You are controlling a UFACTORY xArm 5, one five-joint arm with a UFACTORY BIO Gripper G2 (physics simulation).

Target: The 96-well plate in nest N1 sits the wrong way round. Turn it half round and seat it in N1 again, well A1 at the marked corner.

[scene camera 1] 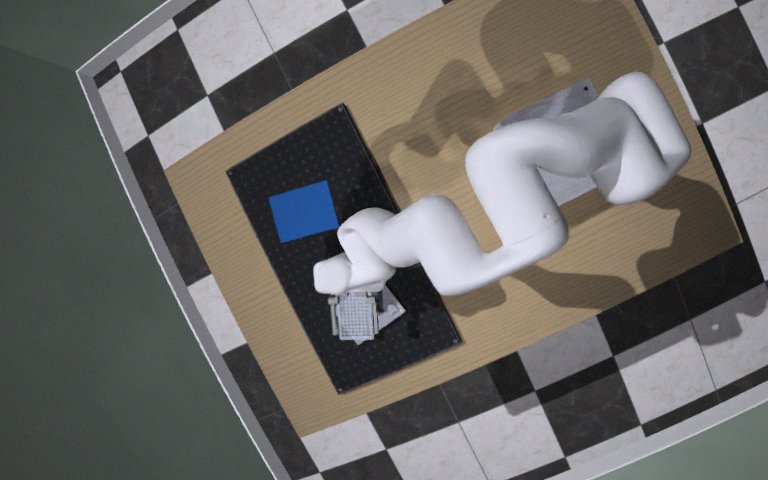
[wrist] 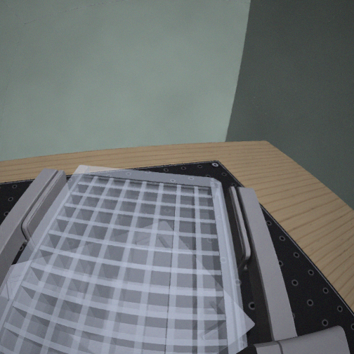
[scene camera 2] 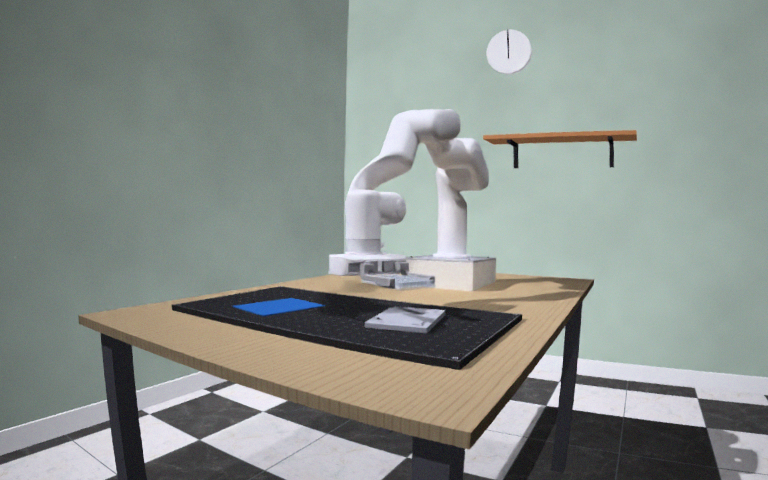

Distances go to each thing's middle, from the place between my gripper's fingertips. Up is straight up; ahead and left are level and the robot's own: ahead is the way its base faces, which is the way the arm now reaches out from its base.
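96-well plate (scene camera 1: 354, 316): my hand is 40 mm to the left of it and 20 mm past it. Counted from my hand, the light grey nest (scene camera 2: 399, 319) is 30 mm to the right, 30 mm behind and 80 mm below; the flat blue rectangle (scene camera 1: 308, 210) is 340 mm to the right, 10 mm behind and 80 mm below.
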